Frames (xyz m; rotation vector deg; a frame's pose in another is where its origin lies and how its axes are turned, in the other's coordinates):
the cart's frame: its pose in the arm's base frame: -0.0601 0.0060 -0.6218 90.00 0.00 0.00
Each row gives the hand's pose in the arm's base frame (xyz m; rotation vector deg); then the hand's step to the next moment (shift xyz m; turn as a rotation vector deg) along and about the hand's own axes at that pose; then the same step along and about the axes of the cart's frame.
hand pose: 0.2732 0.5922 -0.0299 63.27 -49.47 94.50
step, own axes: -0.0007 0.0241 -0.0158 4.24 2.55 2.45
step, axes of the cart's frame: -0.0271 -0.0074 -0.0064 -2.40 4.69 1.66
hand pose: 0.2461 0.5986 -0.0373 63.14 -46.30 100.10
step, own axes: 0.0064 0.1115 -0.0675 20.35 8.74 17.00
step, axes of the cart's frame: -0.1265 -0.0277 -0.0165 -6.52 24.78 11.09
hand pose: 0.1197 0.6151 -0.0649 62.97 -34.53 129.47
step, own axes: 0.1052 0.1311 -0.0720 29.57 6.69 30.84
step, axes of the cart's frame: -0.1794 0.0247 0.0253 -2.13 40.39 15.31
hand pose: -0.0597 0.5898 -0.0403 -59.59 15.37 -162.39
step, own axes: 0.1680 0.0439 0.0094 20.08 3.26 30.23
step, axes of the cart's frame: -0.1195 0.1040 0.0717 4.53 34.65 10.32
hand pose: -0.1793 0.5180 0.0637 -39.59 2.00 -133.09
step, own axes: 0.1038 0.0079 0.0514 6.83 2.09 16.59
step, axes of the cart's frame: -0.0334 0.0911 0.0637 5.24 16.98 3.22
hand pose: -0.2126 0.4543 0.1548 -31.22 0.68 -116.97
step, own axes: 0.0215 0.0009 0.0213 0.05 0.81 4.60
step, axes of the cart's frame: 0.0000 0.0270 0.0138 2.41 3.97 -0.52
